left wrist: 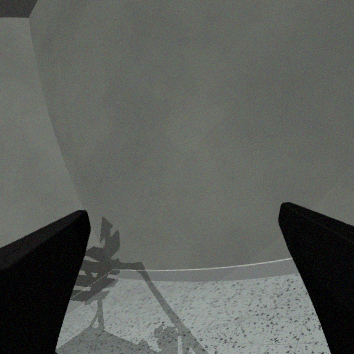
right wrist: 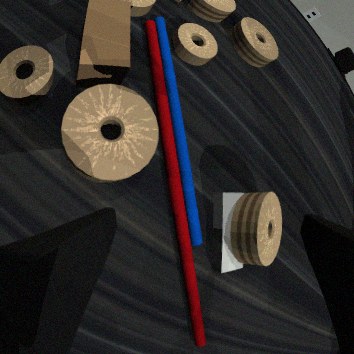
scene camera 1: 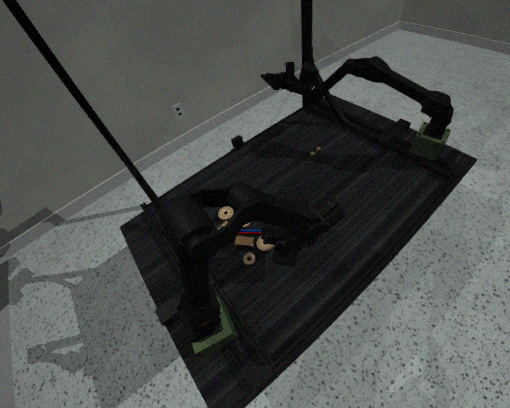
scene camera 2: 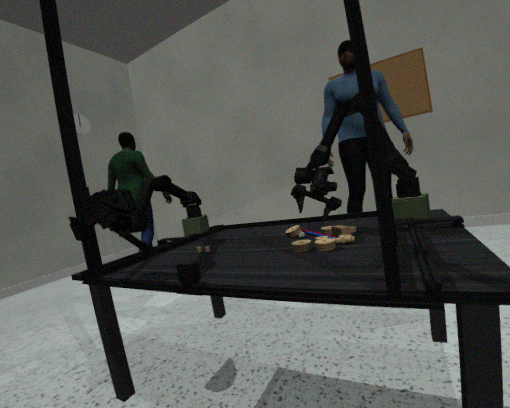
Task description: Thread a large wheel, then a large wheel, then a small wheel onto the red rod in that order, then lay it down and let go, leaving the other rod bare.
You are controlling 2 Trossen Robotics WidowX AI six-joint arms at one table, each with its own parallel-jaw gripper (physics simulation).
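Pixels of known places: left gripper, fingertip midpoint: (left wrist: 185,217) (scene camera 1: 263,74) (scene camera 2: 85,209); right gripper, fingertip midpoint: (right wrist: 213,222) (scene camera 2: 312,217); left arm's base, link origin: (scene camera 1: 433,132) (scene camera 2: 194,217); right arm's base, link origin: (scene camera 1: 206,323) (scene camera 2: 409,196).
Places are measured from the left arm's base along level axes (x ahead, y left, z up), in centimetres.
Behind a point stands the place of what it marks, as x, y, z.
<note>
The red rod (right wrist: 173,185) @(62.7, -27.1, -9.3) (scene camera 1: 250,233) @(67.7, -34.8, -9.4) lies on the table beside the shorter blue rod (right wrist: 182,150) @(63.0, -29.5, -9.2) (scene camera 2: 315,233) @(63.2, -30.4, -9.2), nearly parallel. In the right wrist view, a large wheel (right wrist: 135,152) @(66.1, -27.5, -8.1) (scene camera 1: 260,247) @(70.2, -28.3, -8.1) lies flat left of the rods. Another wheel (right wrist: 270,205) @(55.6, -28.5, -7.2) (scene camera 2: 292,231) @(55.2, -29.6, -7.7) stands on edge against a white holder (right wrist: 229,257) @(56.5, -23.9, -9.0). Smaller wheels (right wrist: 10,80) @(75.3, -28.1, -8.8) (right wrist: 187,52) @(65.8, -37.3, -9.1) lie at the upper left and upper middle. Both rods are bare. My right gripper (right wrist: 213,222) @(62.5, -25.1, -4.1) (scene camera 2: 313,214) @(62.5, -25.1, -4.1) is open and empty above the rods. My left gripper (left wrist: 185,217) @(10.0, -70.8, 11.8) is open and empty, facing the wall.
A wooden block (right wrist: 107,35) @(71.2, -33.0, -7.1) (scene camera 1: 244,241) @(71.8, -33.4, -7.1) lies beyond the flat large wheel. More wheels (right wrist: 250,45) @(60.8, -42.9, -8.2) (right wrist: 212,10) @(65.7, -44.4, -8.6) lie at the top of the right wrist view. Two tiny wooden pieces (scene camera 1: 318,148) @(20.8, -36.3, -8.4) (scene camera 2: 207,249) @(24.8, -37.7, -9.3) sit apart from the cluster. Dark frame posts (scene camera 2: 65,120) @(-5.4, -59.2, 41.1) rise from the table.
</note>
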